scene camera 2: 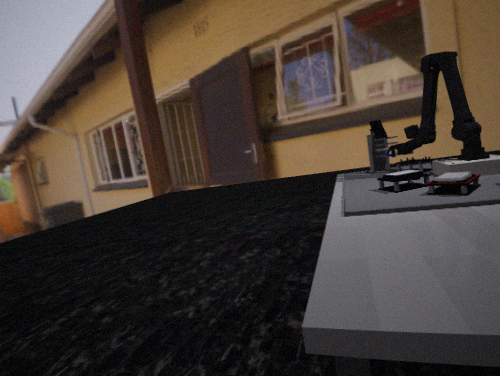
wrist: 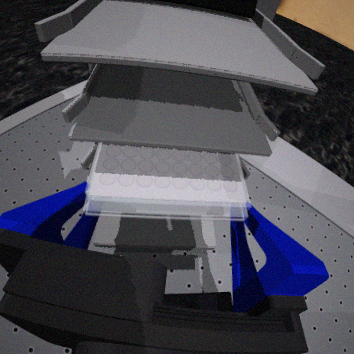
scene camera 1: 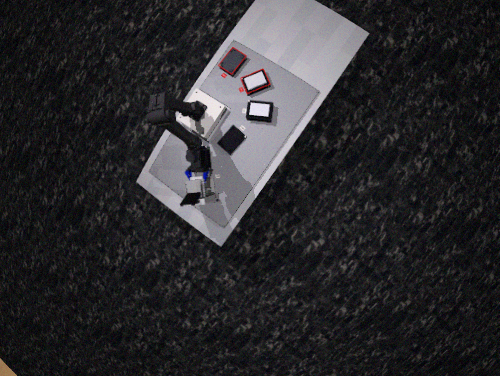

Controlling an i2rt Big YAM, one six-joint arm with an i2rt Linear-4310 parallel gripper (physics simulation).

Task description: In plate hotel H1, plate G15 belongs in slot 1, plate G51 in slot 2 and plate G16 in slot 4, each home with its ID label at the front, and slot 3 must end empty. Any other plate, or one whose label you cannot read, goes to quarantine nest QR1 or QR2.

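Pixels of known places: gripper, between the fingertips: (scene camera 2: 393,153) (wrist: 171,189); arm's base, origin of its link: (scene camera 2: 473,158) (scene camera 1: 197,111).
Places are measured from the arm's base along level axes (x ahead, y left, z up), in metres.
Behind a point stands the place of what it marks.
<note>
Plate hotel H1 (scene camera 1: 193,187) @[x 0.288, y -0.399, z 0.146 m] (scene camera 2: 378,154) @[x 0.342, y -0.441, z 0.052 m] (wrist: 175,42) @[x 0.276, y -0.377, z 0.146 m] is a grey rack of stacked shelves at the near end of the mat. In the wrist view a clear plate with round wells (wrist: 165,187) @[x 0.258, y -0.358, z 0.089 m] lies below the upper two shelves, with a lower shelf beneath it. No readable label shows on it. My gripper (scene camera 1: 197,175) @[x 0.266, y -0.382, z 0.049 m] (scene camera 2: 391,151) @[x 0.266, y -0.382, z 0.049 m] (wrist: 171,189) @[x 0.266, y -0.382, z 0.049 m] is open, its blue fingertips beside the plate's left and right ends, with nothing gripped. A white plate (scene camera 1: 255,80) @[x 0.219, y 0.363, z -0.007 m] (scene camera 2: 453,177) @[x 0.230, y 0.403, z -0.008 m] sits on a red-rimmed nest. Another white plate (scene camera 1: 259,109) @[x 0.347, y 0.210, z 0.004 m] (scene camera 2: 401,173) @[x 0.356, y 0.230, z 0.003 m] sits on a black nest. Their labels are unreadable.
A second red-rimmed nest (scene camera 1: 233,61) @[x 0.014, y 0.410, z -0.021 m] holds no visible plate. A dark, bare nest (scene camera 1: 232,139) @[x 0.291, y -0.039, z -0.049 m] lies between the arm's white base plate (scene camera 1: 215,110) @[x 0.103, y 0.063, z 0.000 m] and the mat's right side. A tilted black panel (scene camera 1: 190,199) @[x 0.330, y -0.444, z 0.223 m] (scene camera 2: 378,129) @[x 0.326, y -0.442, z 0.210 m] stands atop the hotel.
</note>
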